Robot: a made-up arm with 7 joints. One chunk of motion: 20 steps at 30 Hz.
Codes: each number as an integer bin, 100 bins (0 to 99) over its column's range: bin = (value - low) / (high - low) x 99, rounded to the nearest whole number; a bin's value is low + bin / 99 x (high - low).
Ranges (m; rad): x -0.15..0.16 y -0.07..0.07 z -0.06..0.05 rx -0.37..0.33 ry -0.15..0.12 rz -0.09..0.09
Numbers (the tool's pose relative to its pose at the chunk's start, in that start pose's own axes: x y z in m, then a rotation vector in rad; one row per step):
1: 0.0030 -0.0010 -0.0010 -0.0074 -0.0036 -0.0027
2: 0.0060 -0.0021 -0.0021 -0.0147 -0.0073 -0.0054
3: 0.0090 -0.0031 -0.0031 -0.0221 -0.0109 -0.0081
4: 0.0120 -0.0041 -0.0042 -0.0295 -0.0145 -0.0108
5: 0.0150 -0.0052 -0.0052 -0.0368 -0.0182 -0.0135
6: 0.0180 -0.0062 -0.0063 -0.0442 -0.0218 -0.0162
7: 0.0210 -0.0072 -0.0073 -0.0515 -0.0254 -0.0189
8: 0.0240 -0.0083 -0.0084 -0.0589 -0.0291 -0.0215
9: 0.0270 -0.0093 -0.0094 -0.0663 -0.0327 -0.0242
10: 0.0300 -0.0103 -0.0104 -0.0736 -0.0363 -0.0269
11: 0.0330 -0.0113 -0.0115 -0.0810 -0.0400 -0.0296
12: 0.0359 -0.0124 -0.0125 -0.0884 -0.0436 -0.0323
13: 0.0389 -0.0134 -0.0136 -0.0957 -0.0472 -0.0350
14: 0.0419 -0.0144 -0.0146 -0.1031 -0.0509 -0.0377
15: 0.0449 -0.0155 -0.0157 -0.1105 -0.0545 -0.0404
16: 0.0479 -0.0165 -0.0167 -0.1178 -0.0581 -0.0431
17: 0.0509 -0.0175 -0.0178 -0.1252 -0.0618 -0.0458
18: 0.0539 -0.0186 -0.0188 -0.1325 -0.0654 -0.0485
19: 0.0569 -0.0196 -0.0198 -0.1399 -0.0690 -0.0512
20: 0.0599 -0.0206 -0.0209 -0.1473 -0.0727 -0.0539
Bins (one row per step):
1: 49 49 53 51 54 48
2: 50 48 52 50 52 47
3: 51 47 51 49 51 45
4: 52 47 50 48 50 44
5: 53 46 49 47 48 42
6: 54 45 48 46 47 41
7: 55 44 47 45 46 39
8: 56 44 46 44 44 38
9: 57 43 46 43 43 36
10: 57 42 45 42 42 35
11: 58 42 44 41 40 33
12: 59 41 43 40 39 32
13: 60 40 42 39 38 30
14: 61 39 41 38 36 29
15: 62 39 40 37 35 27
16: 63 38 39 36 34 26
17: 64 37 38 35 32 24
18: 65 36 37 34 31 23
19: 66 36 36 33 30 21
20: 67 35 35 31 28 20

